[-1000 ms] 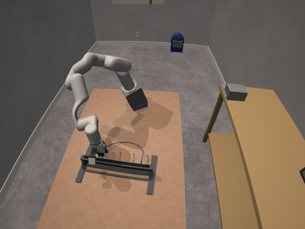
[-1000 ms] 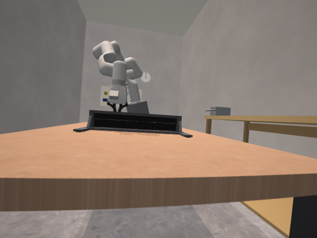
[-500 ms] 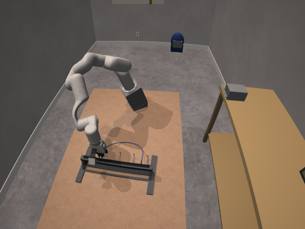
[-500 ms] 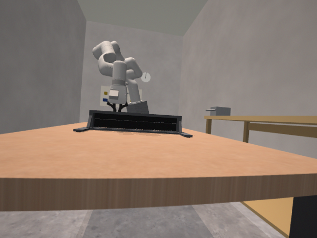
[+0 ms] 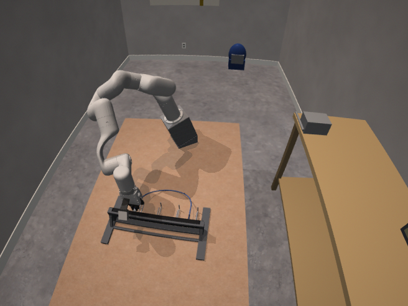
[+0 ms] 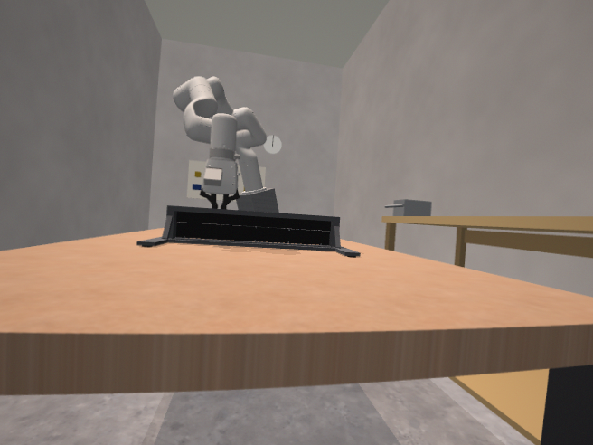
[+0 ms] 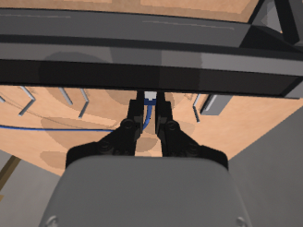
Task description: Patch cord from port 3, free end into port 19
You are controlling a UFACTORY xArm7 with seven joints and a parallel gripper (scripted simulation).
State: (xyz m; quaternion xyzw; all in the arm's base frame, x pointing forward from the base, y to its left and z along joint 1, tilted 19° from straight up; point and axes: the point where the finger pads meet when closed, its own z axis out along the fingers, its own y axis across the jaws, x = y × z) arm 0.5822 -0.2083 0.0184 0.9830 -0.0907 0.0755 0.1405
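Now: hand 2 cm short of the cord end and 1 cm above it.
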